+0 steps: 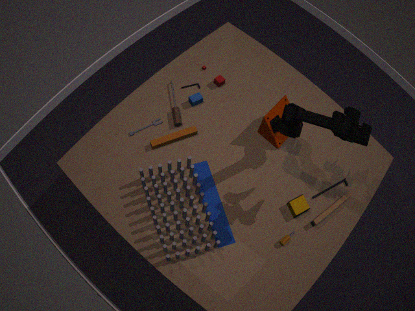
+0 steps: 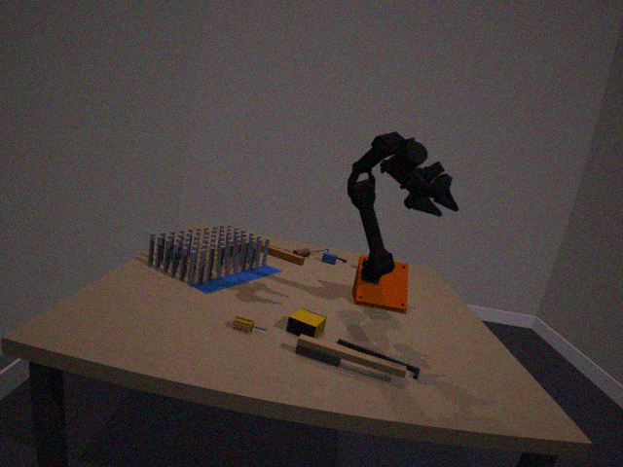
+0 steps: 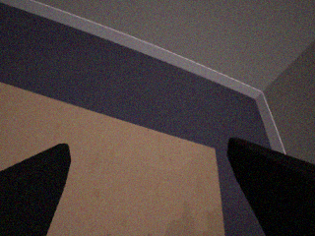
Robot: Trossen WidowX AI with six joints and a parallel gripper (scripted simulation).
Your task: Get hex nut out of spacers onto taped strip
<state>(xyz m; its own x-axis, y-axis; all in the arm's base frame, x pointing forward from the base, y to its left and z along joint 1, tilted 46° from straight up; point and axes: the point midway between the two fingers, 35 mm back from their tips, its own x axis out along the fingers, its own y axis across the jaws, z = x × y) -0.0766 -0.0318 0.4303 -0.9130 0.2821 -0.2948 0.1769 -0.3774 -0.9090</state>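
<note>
Right now my gripper tip is 46 cm short of the yellow screwdriver, 13 cm to the right of it and 38 cm above it. The rest, counted from my gripper tip: red cube (13 cm ahead, 66 cm to the right, 37 cm below); then yellow block (31 cm ahead, 6 cm to the left, 37 cm below); then blue taped strip (59 cm ahead, 22 cm to the right, 39 cm below).
</note>
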